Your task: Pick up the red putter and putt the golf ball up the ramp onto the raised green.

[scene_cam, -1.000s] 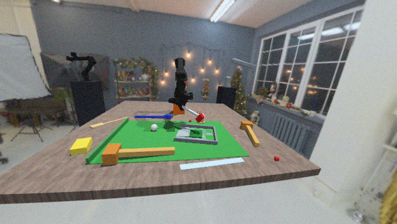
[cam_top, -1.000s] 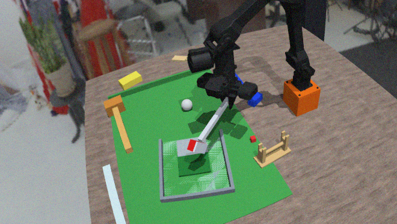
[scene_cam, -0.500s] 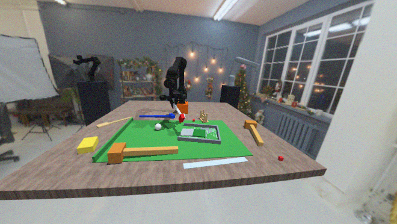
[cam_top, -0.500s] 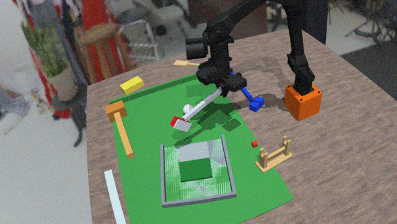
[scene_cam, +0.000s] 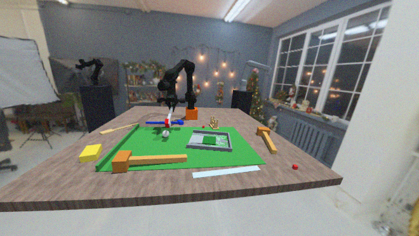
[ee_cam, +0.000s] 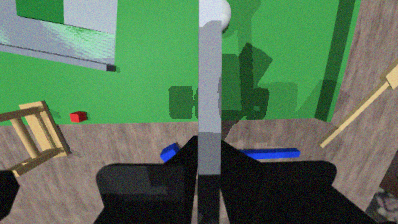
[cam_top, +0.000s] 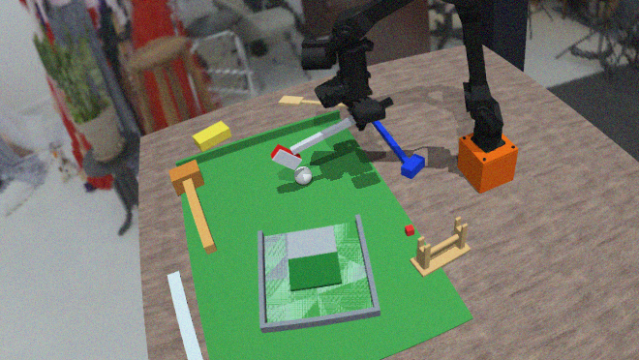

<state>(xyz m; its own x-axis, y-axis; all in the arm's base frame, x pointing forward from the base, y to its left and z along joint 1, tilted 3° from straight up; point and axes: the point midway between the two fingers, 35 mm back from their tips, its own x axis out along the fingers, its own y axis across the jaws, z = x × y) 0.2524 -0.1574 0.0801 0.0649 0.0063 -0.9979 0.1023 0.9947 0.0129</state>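
The red putter lies 7 cm ahead of my gripper tip and 1 cm above it. Also, from my gripper tip: white golf ball (14 cm ahead, 10 cm below, 3 cm to the right); then blue putter (11 cm below, 11 cm behind, 6 cm to the right); then green mat (22 cm ahead, 12 cm below, 10 cm to the left).
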